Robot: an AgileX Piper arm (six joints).
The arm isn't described. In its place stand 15 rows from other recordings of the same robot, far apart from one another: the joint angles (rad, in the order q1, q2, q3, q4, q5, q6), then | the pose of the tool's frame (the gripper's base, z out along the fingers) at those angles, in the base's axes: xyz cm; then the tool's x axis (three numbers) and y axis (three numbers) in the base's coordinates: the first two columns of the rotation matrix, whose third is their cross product.
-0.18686 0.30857 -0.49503 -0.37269 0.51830 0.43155 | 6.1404 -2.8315 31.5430 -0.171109 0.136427 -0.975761 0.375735 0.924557 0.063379
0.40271 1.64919 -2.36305 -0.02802 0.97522 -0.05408 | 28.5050 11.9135 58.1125 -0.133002 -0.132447 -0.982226 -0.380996 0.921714 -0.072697
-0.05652 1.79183 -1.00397 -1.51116 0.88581 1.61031 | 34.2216 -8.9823 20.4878 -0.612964 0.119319 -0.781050 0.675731 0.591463 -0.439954
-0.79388 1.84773 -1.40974 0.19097 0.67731 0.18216 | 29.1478 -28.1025 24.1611 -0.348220 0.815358 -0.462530 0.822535 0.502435 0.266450
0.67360 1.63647 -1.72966 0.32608 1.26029 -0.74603 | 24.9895 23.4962 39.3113 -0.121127 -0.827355 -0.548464 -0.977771 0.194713 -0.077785
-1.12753 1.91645 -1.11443 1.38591 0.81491 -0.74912 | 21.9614 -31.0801 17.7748 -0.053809 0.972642 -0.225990 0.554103 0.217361 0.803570
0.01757 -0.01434 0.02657 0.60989 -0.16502 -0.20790 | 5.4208 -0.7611 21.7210 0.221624 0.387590 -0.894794 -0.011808 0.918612 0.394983
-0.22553 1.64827 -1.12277 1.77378 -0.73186 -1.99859 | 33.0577 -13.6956 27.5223 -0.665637 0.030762 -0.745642 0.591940 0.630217 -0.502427
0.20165 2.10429 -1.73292 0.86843 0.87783 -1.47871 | 44.6680 14.5860 23.7610 -0.165873 -0.644735 -0.746193 -0.923217 0.367502 -0.112309
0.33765 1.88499 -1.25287 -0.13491 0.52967 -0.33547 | 37.3210 12.4478 18.8800 -0.613833 -0.677417 -0.405358 -0.631316 0.729519 -0.263139
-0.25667 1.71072 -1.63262 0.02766 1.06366 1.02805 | 36.1420 -9.2583 34.2411 -0.215618 0.948720 -0.231169 0.848329 0.299235 0.436803
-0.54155 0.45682 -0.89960 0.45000 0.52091 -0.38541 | 5.9464 -1.2782 43.2666 0.049093 -0.016594 -0.998656 0.317473 0.948267 -0.000150
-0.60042 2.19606 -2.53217 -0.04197 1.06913 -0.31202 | 40.1445 -27.8948 39.7715 -0.661249 0.057792 -0.747937 0.394783 0.874605 -0.281447
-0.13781 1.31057 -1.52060 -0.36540 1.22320 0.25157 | 24.4433 -6.4765 43.2962 -0.731478 0.217149 -0.646363 0.427504 0.884539 -0.186633
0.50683 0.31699 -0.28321 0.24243 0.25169 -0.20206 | 6.9143 4.4611 26.5799 -0.183745 -0.064329 -0.980867 -0.530081 0.846817 0.043762
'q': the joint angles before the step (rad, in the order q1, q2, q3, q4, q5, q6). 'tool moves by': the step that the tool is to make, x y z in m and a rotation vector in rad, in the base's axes. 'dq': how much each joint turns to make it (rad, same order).
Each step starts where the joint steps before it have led.
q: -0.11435 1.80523 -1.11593 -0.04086 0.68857 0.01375
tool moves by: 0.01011 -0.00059 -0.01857 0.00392 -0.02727 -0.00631
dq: 0.00037 0.05903 0.00000 0.00348 -0.08555 0.00766
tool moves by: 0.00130 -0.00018 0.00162 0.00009 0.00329 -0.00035
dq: 0.00001 0.00150 -0.01041 -0.00001 0.01219 0.00001
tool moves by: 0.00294 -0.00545 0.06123 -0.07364 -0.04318 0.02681
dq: -0.00001 -0.09510 -0.12333 -0.07253 0.16748 -0.00002
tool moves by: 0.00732 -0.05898 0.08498 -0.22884 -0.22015 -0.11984
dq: -0.11223 -0.05670 -0.21451 -0.23386 0.02869 0.08144
